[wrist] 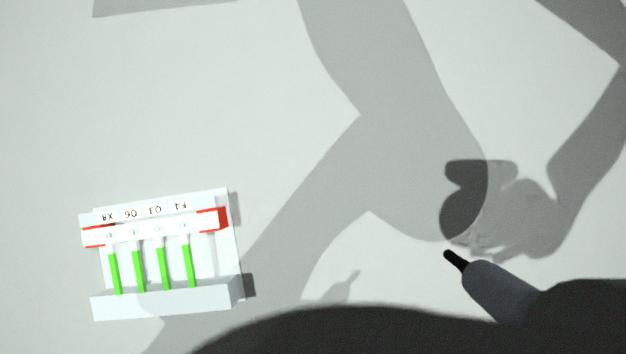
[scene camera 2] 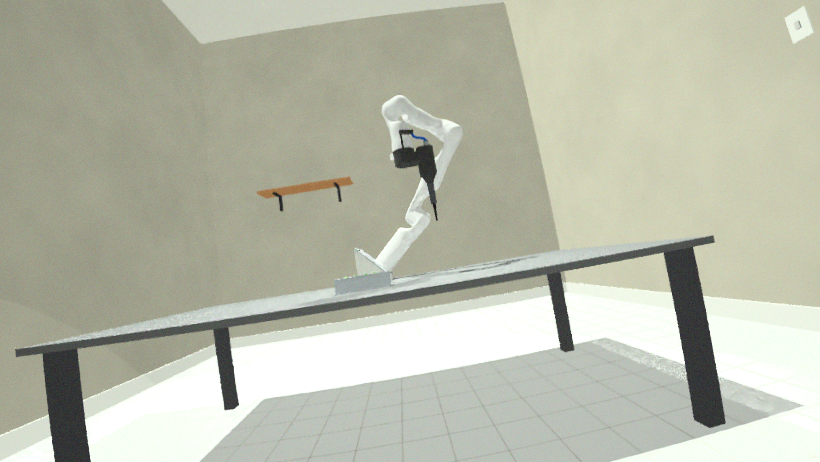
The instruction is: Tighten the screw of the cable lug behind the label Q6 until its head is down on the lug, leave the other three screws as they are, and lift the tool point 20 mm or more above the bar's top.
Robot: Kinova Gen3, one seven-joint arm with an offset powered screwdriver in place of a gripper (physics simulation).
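Places are measured from the arm's base along level axes (x ahead, y left, z up), in metres.
Where they show: end effector, tool point: [wrist: 447, 253] [scene camera 2: 437, 221]; arm's base, origin of the base link: [scene camera 2: 382, 266].
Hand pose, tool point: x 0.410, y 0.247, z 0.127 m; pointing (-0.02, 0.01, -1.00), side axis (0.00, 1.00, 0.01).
Each offset is from my tool point to the top centre of the thing. "*": to the spot under its first point.
The powered screwdriver [scene camera 2: 436, 218] [wrist: 446, 254] points down, its thin black tip in the air high above the table and to the right of the fixture in both views; it has no fingers to judge. The pale fixture @[0.057 m ahead, 0.290 m right, 0.143 m down] [scene camera 2: 363, 283] [wrist: 161, 304] stands on the table. In the wrist view its labels appear upside down. The label Q6 @[0.004 m ahead, 0.317 m right, 0.151 m down] [wrist: 131, 213] is second from the left, beside X8 @[* 0.010 m ahead, 0.349 m right, 0.151 m down] [wrist: 107, 216]. The Q6 screw @[0.025 m ahead, 0.313 m right, 0.143 m down] [wrist: 132, 232] is a small grey dot on the white bar @[* 0.007 m ahead, 0.222 m right, 0.151 m down] [wrist: 207, 221] with red ends, above a green cable @[* 0.070 m ahead, 0.302 m right, 0.144 m down] [wrist: 138, 271]. Its head height cannot be told. Three other screws sit along the bar.
The white arm [scene camera 2: 450, 137] rises from behind the fixture. A pale slanted panel [scene camera 2: 366, 262] stands next to the arm's base. The grey table [scene camera 2: 275, 316] has dark legs. A wooden shelf [scene camera 2: 306, 187] is on the back wall. Arm shadows cross the table in the wrist view.
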